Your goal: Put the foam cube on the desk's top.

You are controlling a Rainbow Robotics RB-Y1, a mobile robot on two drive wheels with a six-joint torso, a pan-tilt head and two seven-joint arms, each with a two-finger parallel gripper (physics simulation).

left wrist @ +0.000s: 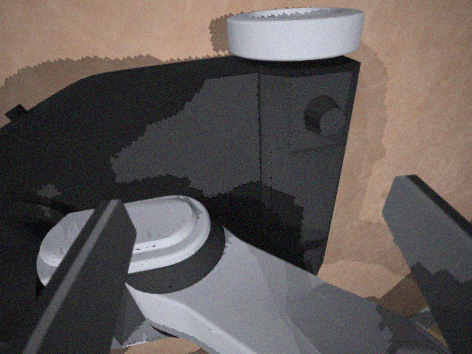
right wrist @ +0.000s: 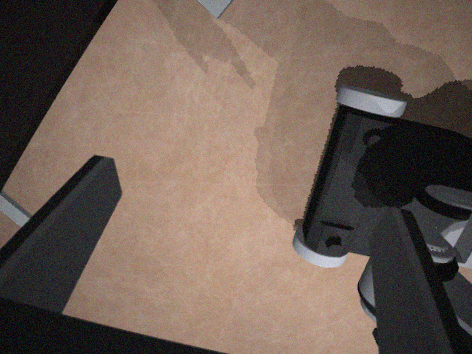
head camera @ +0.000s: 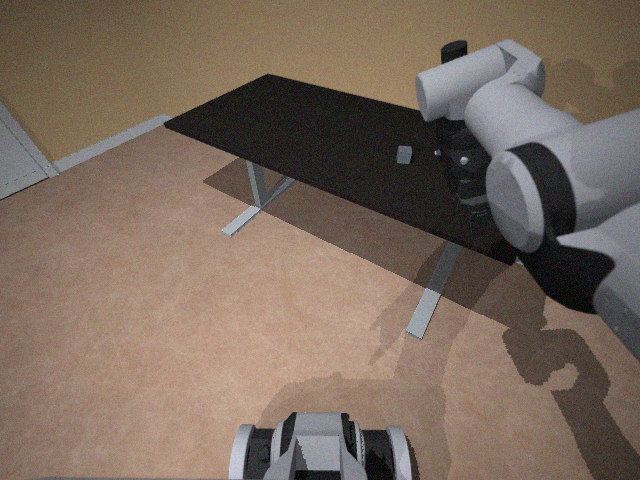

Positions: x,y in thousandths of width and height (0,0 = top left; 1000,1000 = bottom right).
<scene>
In view: my left gripper (left wrist: 548,581), my right gripper (head camera: 730,447) and a desk (head camera: 538,301).
My right gripper is seen too in the right wrist view (right wrist: 518,564). The desk also shows in the right wrist view (right wrist: 101,134).
</scene>
